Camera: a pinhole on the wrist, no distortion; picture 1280 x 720 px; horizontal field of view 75.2 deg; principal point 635.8 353.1 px. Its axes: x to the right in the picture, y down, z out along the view. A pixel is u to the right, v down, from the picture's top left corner.
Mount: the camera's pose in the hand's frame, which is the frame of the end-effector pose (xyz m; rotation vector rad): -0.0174 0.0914 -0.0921 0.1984 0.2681 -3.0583
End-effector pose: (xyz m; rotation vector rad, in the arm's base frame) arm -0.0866 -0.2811 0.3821 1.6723 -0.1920 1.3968
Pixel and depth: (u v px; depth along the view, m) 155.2 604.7 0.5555
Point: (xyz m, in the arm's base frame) 0.4200 -0.4226 0.5360
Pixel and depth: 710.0 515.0 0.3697
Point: 0.0881 -0.4717 0.2979
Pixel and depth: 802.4 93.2 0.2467
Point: -0.0891 -0.5026 0.3707
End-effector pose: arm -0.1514 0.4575 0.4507 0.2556 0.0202 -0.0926
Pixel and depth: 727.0 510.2 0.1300
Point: -0.1924 0.4961 0.4909
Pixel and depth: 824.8 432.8 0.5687
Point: -0.3643 0.2982 0.8623
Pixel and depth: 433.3 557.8 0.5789
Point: -0.0992 0.1949 0.8653
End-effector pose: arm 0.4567 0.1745 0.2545 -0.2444 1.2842 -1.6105
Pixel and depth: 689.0 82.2 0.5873
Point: 0.9659 -0.0095 0.3796
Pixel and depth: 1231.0 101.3 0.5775
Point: 1.0744 0.3171 0.5323
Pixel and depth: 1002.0 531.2 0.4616
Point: 0.7374 0.1852 0.5732
